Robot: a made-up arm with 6 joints. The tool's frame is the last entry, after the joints.
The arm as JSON. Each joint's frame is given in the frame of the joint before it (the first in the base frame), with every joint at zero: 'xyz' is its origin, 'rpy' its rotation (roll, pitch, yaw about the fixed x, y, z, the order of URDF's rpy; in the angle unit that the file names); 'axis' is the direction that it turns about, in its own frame. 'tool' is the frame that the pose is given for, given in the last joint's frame.
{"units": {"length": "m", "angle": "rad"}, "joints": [
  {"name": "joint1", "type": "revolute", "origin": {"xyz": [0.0, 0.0, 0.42], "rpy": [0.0, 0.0, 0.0]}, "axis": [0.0, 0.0, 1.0]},
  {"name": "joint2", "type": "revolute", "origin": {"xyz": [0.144, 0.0, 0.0], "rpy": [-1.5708, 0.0, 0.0]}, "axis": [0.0, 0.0, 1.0]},
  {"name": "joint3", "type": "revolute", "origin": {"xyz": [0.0, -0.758, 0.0], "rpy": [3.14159, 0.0, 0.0]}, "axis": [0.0, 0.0, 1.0]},
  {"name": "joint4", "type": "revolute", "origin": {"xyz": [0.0, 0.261, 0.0], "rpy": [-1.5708, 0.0, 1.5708]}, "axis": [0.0, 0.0, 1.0]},
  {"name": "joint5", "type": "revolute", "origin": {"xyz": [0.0, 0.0, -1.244], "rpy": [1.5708, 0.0, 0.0]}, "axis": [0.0, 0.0, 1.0]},
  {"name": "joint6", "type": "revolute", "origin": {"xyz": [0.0, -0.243, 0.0], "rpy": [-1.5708, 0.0, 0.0]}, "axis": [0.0, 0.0, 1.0]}
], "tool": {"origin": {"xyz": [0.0, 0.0, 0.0], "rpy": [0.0, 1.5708, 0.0]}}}
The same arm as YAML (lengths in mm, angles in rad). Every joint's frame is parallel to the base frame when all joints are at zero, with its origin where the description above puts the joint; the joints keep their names.
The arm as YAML. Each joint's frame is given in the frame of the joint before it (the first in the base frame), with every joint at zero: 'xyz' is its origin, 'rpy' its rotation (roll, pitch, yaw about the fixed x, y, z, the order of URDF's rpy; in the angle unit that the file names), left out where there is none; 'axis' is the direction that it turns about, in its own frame. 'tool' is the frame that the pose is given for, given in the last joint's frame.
units:
  length: mm
  angle: rad
joints:
  - name: joint1
    type: revolute
    origin:
      xyz: [0.0, 0.0, 420.0]
    axis: [0.0, 0.0, 1.0]
  - name: joint2
    type: revolute
    origin:
      xyz: [144.0, 0.0, 0.0]
    axis: [0.0, 1.0, 0.0]
  - name: joint3
    type: revolute
    origin:
      xyz: [0.0, 0.0, 758.0]
    axis: [0.0, -1.0, 0.0]
  - name: joint4
    type: revolute
    origin:
      xyz: [0.0, 0.0, 261.0]
    axis: [-1.0, 0.0, 0.0]
  - name: joint5
    type: revolute
    origin:
      xyz: [1244.0, 0.0, 0.0]
    axis: [0.0, -1.0, 0.0]
  - name: joint6
    type: revolute
    origin:
      xyz: [243.0, 0.0, 0.0]
    axis: [-1.0, 0.0, 0.0]
tool:
  origin:
    xyz: [0.0, 0.0, 0.0]
    rpy: [0.0, 0.0, 0.0]

